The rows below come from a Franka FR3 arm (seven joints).
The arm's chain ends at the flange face. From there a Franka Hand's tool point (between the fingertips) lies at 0.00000 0.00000 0.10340 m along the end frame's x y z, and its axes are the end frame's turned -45 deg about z.
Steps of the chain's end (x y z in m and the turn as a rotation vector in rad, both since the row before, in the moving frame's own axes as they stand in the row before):
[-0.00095 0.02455 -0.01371 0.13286 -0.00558 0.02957]
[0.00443 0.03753 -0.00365 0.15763 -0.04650 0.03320]
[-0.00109 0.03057 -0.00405 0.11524 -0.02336 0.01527]
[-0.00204 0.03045 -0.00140 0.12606 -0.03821 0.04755]
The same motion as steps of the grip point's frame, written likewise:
[-0.00860 0.00673 -0.01462 0.09789 0.09000 0.02957]
[-0.01507 0.01495 -0.00504 0.14434 0.07858 0.03320]
[-0.01561 0.01079 -0.00476 0.09800 0.06497 0.01527]
[-0.01629 0.00827 -0.00230 0.11616 0.06212 0.04755]

